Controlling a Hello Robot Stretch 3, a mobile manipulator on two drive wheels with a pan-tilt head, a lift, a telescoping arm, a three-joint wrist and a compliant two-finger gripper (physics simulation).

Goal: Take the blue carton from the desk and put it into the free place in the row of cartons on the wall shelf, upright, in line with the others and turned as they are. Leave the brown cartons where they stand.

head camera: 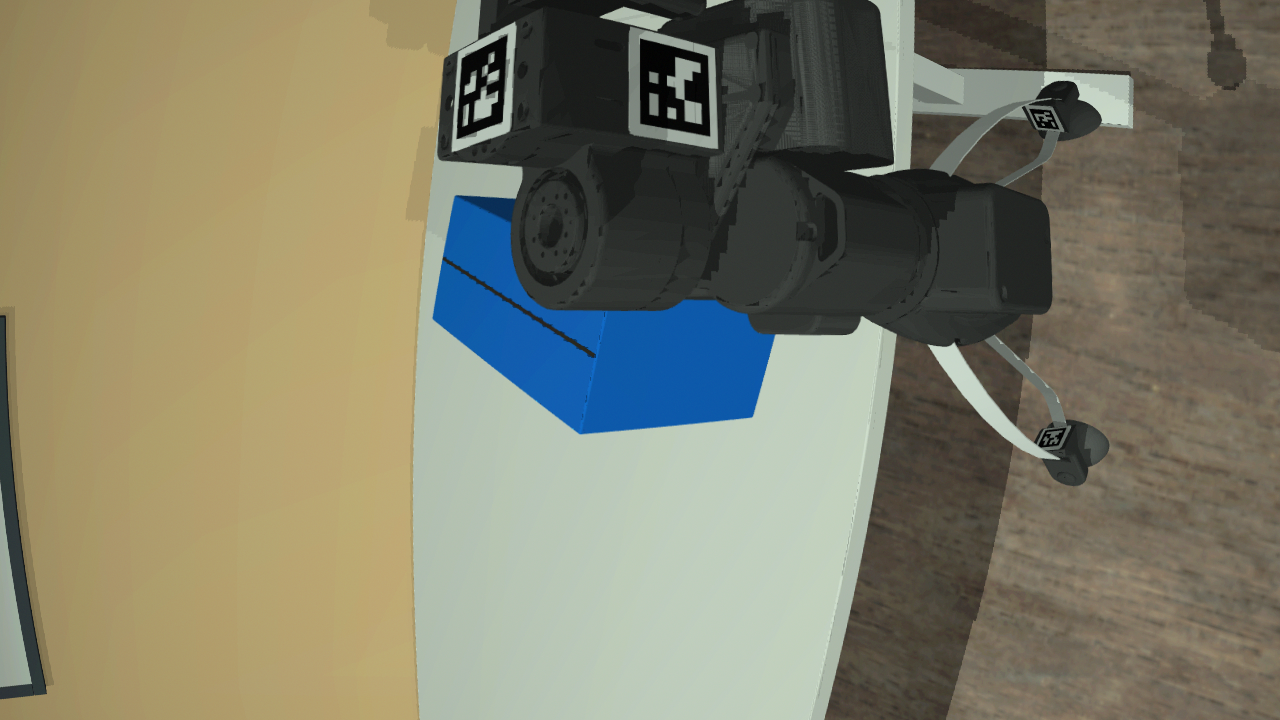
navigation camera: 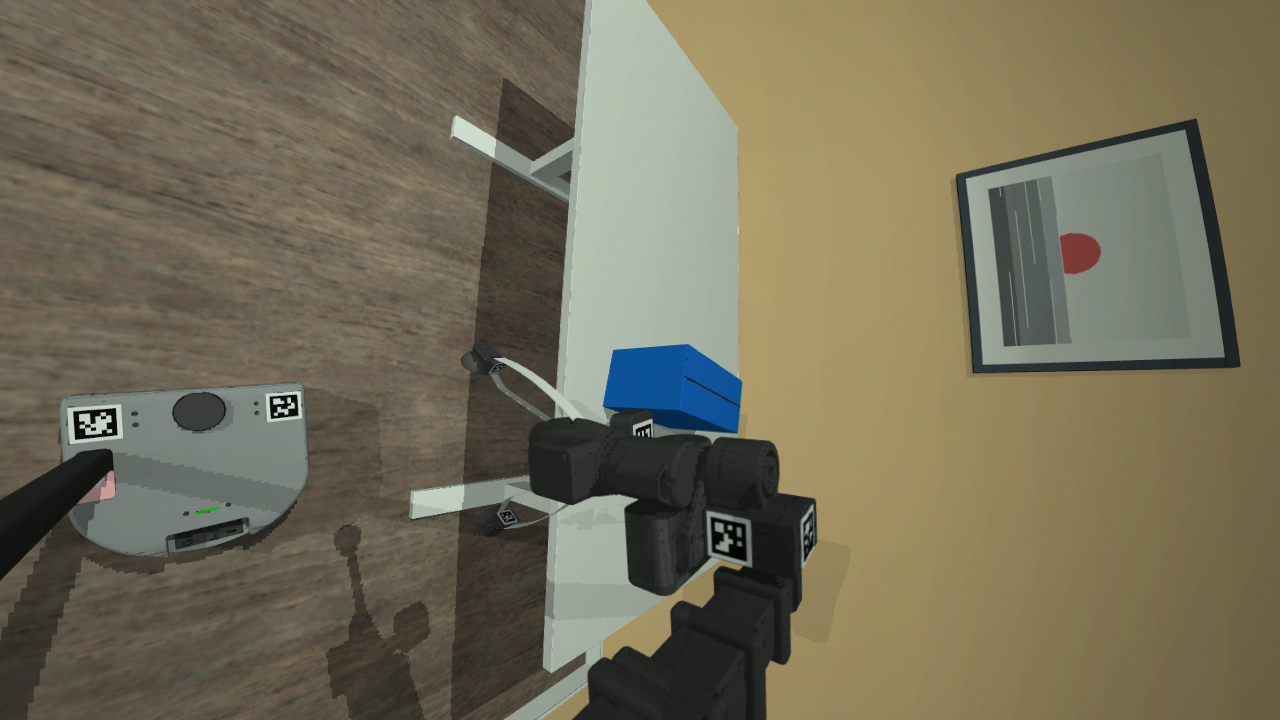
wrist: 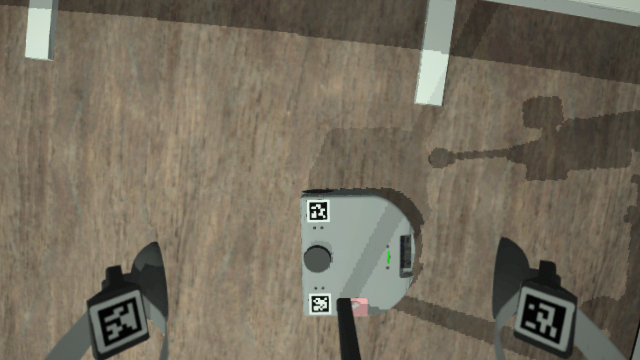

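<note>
The blue carton stands on the white desk, with a dark seam line along one face. My wrist hides part of it in the head view. My gripper is open and empty, its fingers wide apart. It is clear of the carton and points away from the desk top, over the floor at the desk's front side. The carton does not show in the wrist view. The wall shelf and the brown cartons do not show in these views.
The desk's legs reach out over the floor. A framed picture hangs on the tan wall behind the desk. My grey wheeled base stands on the wooden floor before the desk.
</note>
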